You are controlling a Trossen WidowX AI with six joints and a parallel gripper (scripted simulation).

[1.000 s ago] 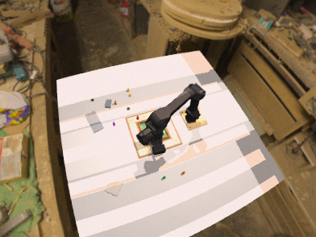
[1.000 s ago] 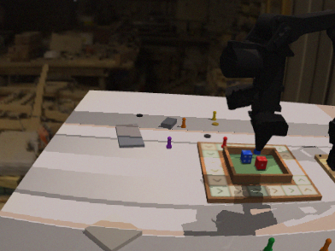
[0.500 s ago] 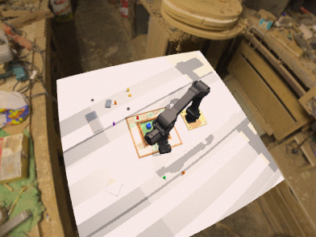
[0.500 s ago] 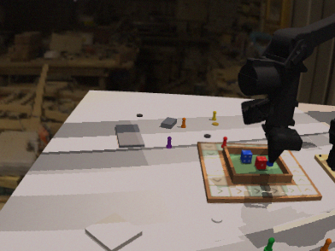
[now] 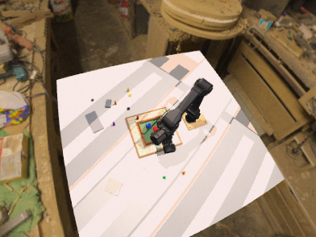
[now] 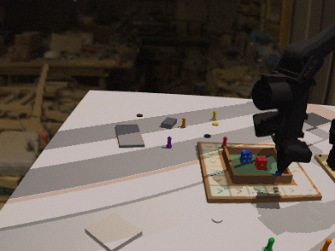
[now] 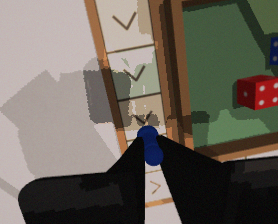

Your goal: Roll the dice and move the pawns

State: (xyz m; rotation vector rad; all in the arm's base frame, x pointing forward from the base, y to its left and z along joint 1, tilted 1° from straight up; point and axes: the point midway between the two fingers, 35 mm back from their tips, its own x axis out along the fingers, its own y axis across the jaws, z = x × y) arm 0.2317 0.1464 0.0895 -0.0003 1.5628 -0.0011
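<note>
My gripper tip is 1 cm below the blue pawn. From my gripper tip the other things lie so: red pawn (21 cm to the right, 12 cm ahead, 4 cm below); purple pawn (27 cm ahead, 20 cm to the right, 5 cm below); green pawn (19 cm to the left, 5 cm below, 4 cm ahead).
</note>
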